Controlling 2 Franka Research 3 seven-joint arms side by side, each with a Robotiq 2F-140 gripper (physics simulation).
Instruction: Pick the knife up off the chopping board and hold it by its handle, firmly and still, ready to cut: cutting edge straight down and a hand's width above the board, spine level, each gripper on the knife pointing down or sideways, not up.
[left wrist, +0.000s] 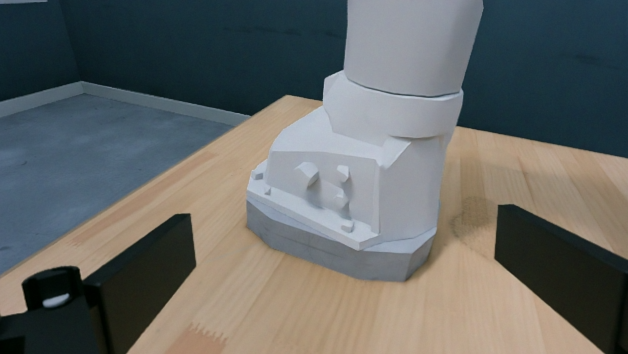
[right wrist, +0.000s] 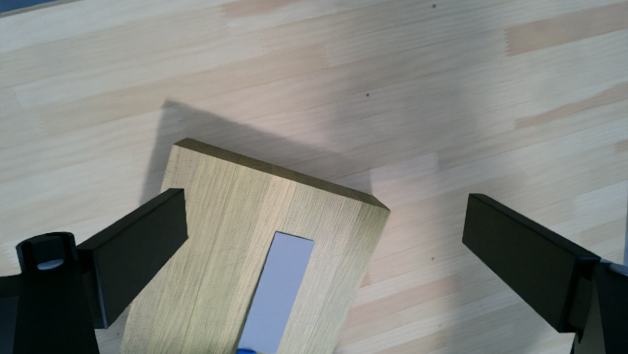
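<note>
The chopping board (right wrist: 210, 225) lies on the table in the lower middle of the right wrist view. The knife's flat grey blade (right wrist: 278, 292) lies on it, with a small bit of the blue handle (right wrist: 246, 351) at the bottom edge; the rest of the handle is cut off by the view's edge. My right gripper (right wrist: 326, 216) is open and empty, above the board, with its fingers wide apart. My left gripper (left wrist: 343, 236) is open and empty and faces a white arm base. The knife and the board do not show in the left wrist view.
The white robot arm base (left wrist: 410, 190) stands on the wooden table (left wrist: 310, 315) in the left wrist view. The table's edge runs along the left, with grey floor (left wrist: 110, 135) beyond it and a dark wall (left wrist: 175, 50) behind.
</note>
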